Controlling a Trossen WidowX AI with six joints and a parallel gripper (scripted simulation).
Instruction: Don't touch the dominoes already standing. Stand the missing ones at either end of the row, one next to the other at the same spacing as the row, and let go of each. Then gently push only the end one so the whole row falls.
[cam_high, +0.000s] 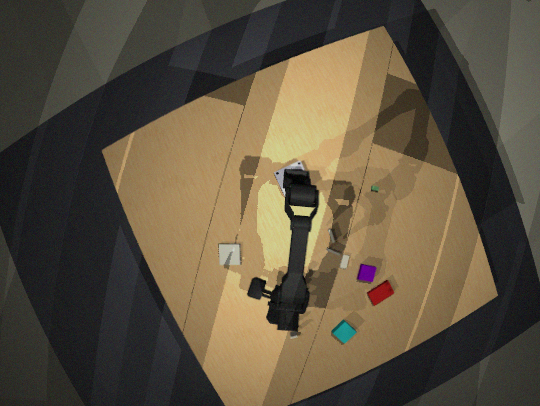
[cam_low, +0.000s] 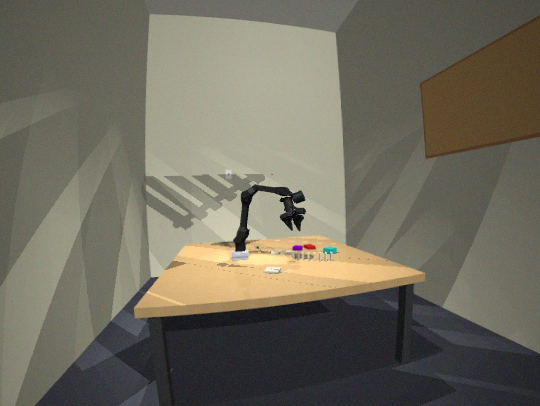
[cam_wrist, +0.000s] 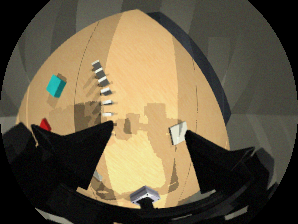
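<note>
Right now the purple block is 7 cm ahead of my gripper tip, 36 cm to the left of it and 18 cm below it. From my gripper tip the other things lie so: cyan block 28 cm ahead, 22 cm to the left, 18 cm below; red block 17 cm ahead, 40 cm to the left, 19 cm below; flat white tile 15 cm behind, 11 cm to the right, 19 cm below.
</note>
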